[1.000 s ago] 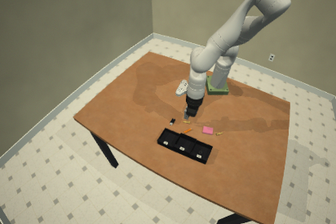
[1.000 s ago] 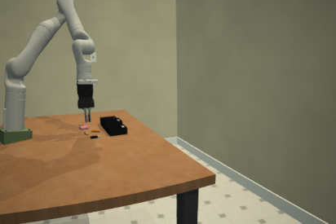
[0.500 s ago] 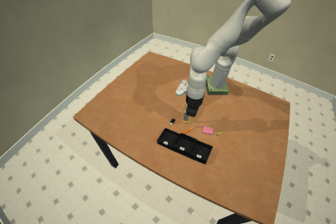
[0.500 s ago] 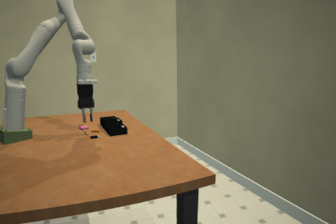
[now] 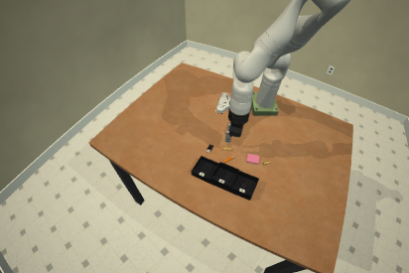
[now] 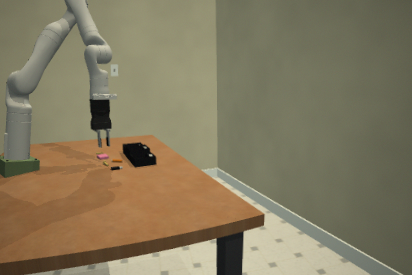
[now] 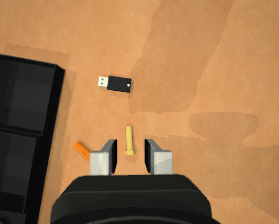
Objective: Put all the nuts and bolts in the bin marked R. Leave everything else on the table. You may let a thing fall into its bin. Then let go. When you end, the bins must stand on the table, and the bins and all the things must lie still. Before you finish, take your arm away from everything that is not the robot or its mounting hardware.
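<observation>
My gripper is now 5 cm short of the orange marker, 2 cm to the right of it and 9 cm above it. Round my hand: black USB stick 3 cm ahead, 7 cm to the right, 9 cm below; then pink eraser 1 cm ahead, 12 cm to the left, 9 cm below; then black bin tray 14 cm ahead, 4 cm to the left, 7 cm below.
</observation>
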